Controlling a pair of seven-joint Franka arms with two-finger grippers.
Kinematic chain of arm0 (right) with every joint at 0, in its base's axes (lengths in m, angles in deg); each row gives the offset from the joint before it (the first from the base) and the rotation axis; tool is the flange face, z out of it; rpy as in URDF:
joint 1: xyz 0 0 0.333 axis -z
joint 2: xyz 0 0 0 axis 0.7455 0.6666 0
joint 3: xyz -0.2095 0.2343 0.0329 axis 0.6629 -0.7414 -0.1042
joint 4: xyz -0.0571 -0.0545 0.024 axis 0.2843 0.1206 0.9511
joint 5: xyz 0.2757 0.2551 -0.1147 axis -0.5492 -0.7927 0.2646
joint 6: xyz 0 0 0 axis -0.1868 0.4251 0.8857
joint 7: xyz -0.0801 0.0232 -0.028 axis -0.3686 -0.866 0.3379
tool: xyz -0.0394 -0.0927 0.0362 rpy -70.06 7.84 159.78
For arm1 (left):
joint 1: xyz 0 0 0.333 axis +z
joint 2: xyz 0 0 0 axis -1 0.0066 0
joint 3: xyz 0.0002 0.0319 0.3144 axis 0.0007 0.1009 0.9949
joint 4: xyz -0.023 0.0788 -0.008 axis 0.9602 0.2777 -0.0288
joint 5: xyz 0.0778 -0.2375 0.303 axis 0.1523 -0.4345 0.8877
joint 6: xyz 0 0 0 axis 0.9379 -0.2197 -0.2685
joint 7: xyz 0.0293 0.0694 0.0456 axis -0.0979 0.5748 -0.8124
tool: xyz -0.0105 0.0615 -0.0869 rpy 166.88 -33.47 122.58
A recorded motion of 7 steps. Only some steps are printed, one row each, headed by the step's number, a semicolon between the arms.
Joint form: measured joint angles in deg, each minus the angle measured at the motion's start. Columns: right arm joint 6, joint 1, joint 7, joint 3, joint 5, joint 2, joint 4; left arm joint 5, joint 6, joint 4, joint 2, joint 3, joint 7, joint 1.
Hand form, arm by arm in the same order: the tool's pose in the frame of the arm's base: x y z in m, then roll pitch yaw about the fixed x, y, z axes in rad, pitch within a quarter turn. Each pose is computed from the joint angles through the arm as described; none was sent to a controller.
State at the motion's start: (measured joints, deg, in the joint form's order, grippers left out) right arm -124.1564 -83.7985 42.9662 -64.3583 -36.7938 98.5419 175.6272; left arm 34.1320 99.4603 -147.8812 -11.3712 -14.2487 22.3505 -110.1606
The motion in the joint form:
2: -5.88 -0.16 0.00 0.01 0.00 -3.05 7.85; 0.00 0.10 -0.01 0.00 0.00 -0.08 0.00
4: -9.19 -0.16 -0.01 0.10 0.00 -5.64 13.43; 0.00 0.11 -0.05 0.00 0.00 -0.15 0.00
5: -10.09 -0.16 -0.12 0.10 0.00 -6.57 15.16; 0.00 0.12 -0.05 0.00 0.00 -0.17 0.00
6: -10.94 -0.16 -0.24 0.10 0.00 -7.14 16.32; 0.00 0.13 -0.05 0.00 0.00 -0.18 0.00
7: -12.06 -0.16 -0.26 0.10 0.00 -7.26 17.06; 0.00 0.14 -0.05 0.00 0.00 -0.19 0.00
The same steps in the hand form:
2: 0.5441 0.2881 0.4275 -3.0960 -0.0119 -0.1056; 0.5033 -0.1622 0.4986 -3.1130 -0.0091 0.0907
4: 0.5293 0.2770 0.4142 -3.0894 -0.0136 -0.1117; 0.5032 -0.1621 0.4982 -3.1128 -0.0087 0.0919
5: 0.5240 0.2735 0.4111 -3.0870 -0.0140 -0.1111; 0.5032 -0.1622 0.4983 -3.1129 -0.0088 0.0923
6: 0.5208 0.2714 0.4089 -3.0838 -0.0172 -0.1100; 0.5032 -0.1622 0.4983 -3.1130 -0.0090 0.0925
7: 0.5199 0.2707 0.4059 -3.0793 -0.0247 -0.1108; 0.5032 -0.1622 0.4983 -3.1130 -0.0092 0.0926

